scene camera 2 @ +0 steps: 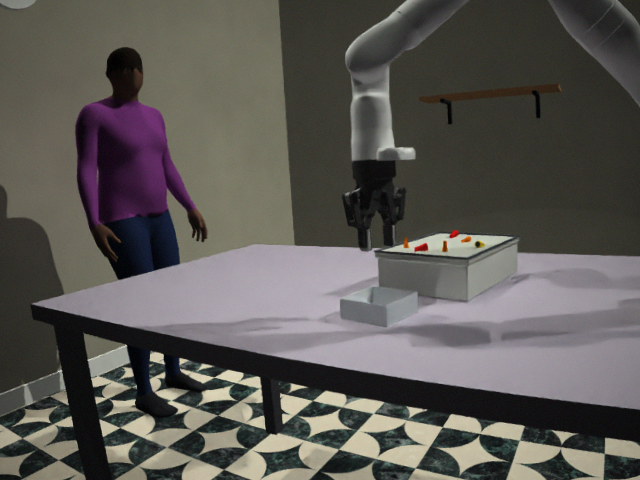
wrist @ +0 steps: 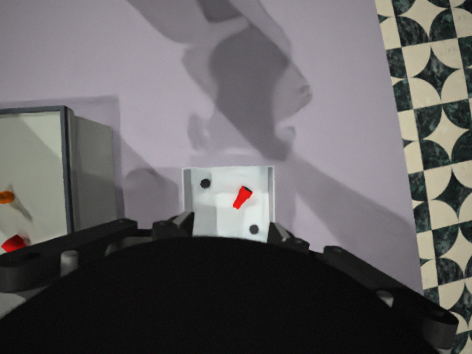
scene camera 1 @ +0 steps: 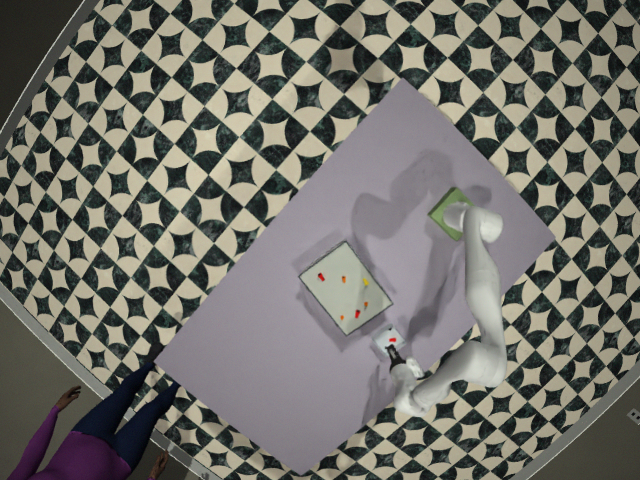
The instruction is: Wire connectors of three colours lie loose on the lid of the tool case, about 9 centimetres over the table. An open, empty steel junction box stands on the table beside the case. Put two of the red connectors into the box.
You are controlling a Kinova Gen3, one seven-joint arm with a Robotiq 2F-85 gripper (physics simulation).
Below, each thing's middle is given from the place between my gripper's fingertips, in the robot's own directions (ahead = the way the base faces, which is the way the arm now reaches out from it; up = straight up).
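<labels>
The steel junction box (scene camera 2: 379, 306) has my gripper 11 cm above it, and going by their middles, it is the nearest to my gripper of the things named here. As for the tool case (scene camera 2: 464, 271), counted from my gripper it sits 29 cm to the right, 5 cm behind and 8 cm below.
</labels>
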